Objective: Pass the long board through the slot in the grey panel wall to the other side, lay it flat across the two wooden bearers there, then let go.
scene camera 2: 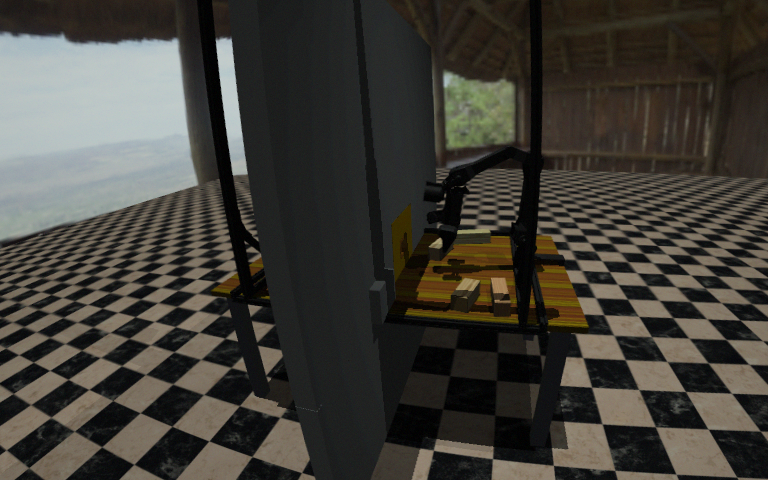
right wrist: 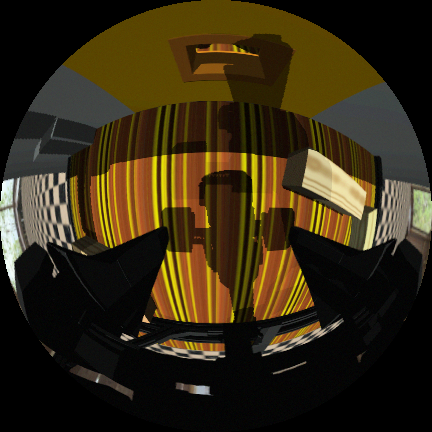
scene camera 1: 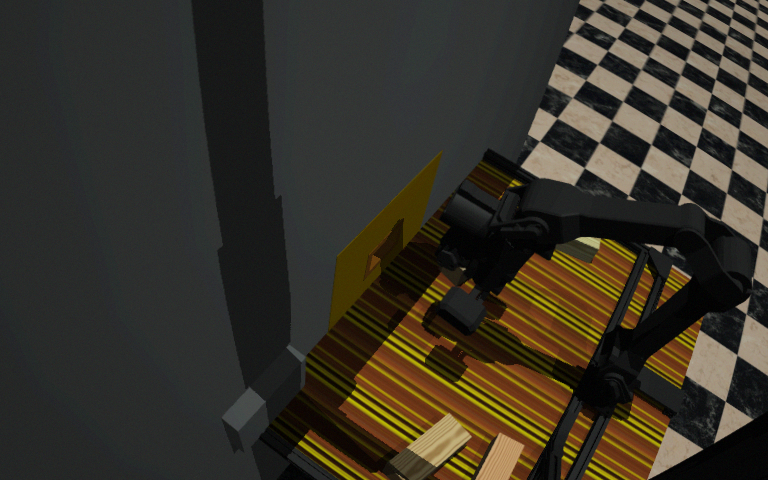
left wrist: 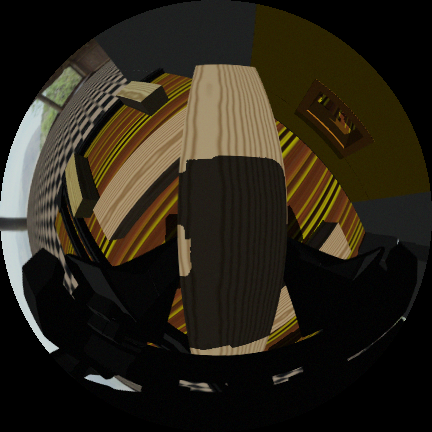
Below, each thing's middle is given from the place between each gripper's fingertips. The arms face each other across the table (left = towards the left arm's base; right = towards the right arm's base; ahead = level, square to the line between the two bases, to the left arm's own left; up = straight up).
I see my left gripper 320 mm past the grey block (scene camera 1: 263,401), 210 mm to the left of it and 40 mm above it.
I see my right gripper 30 cm past the grey block, 19 cm to the right of it and 4 cm above it.
